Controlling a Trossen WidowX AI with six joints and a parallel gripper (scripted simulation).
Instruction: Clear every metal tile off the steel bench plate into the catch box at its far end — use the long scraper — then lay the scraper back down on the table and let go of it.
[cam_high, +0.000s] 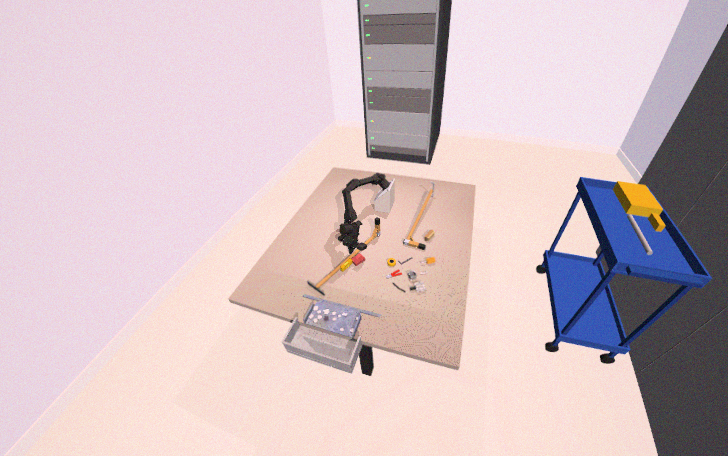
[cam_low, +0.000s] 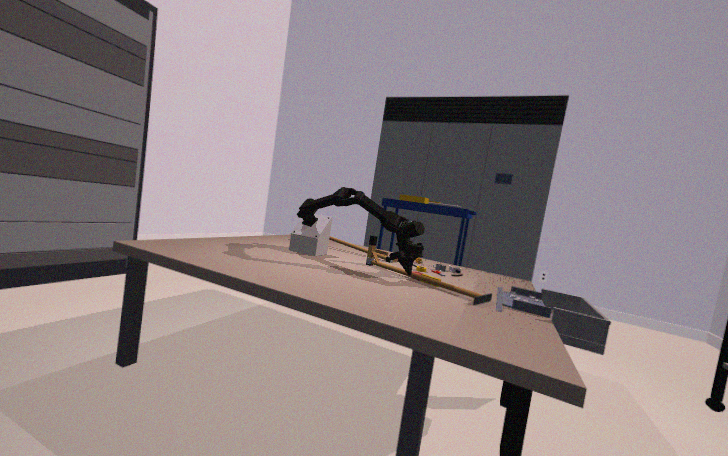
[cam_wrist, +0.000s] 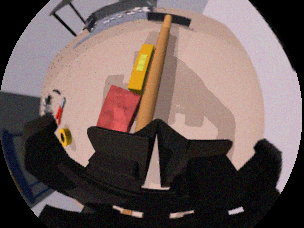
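Now: the long scraper 3 cm ahead of my gripper tip, 1 cm to the left of it and 4 cm above it. Also, from my gripper tip: yellow tape roll: 4 cm behind, 26 cm to the left, 1 cm below; yellow block: 9 cm ahead, 2 cm to the left, 1 cm above; red block: 2 cm ahead, 6 cm to the left, 1 cm below.
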